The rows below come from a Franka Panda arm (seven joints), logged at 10 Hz.
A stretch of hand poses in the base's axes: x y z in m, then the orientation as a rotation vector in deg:
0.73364 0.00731 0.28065 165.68 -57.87 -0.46
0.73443 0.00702 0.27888 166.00 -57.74 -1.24
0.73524 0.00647 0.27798 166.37 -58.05 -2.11
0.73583 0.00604 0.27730 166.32 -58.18 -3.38
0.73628 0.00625 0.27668 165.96 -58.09 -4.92
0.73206 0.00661 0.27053 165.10 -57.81 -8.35
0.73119 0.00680 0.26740 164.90 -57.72 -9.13
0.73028 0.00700 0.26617 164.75 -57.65 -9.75
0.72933 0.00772 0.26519 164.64 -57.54 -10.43
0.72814 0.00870 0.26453 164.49 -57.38 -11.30
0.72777 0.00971 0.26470 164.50 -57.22 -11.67
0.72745 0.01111 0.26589 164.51 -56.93 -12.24
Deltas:
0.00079 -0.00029 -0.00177 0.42 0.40 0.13
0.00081 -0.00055 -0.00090 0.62 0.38 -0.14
0.00059 -0.00043 -0.00068 0.28 0.77 -0.12
0.00045 0.00021 -0.00062 0.02 1.06 -0.05
-0.00422 0.00036 -0.00615 0.01 2.39 -0.07
-0.00087 0.00019 -0.00313 0.00 0.55 0.00
-0.00091 0.00020 -0.00123 0.01 0.43 0.00
-0.00095 0.00072 -0.00098 0.06 0.46 0.03
-0.00119 0.00098 -0.00066 0.06 0.59 0.05
-0.00037 0.00101 0.00017 0.07 0.24 0.09
-0.00032 0.00140 0.00119 0.09 0.38 0.17

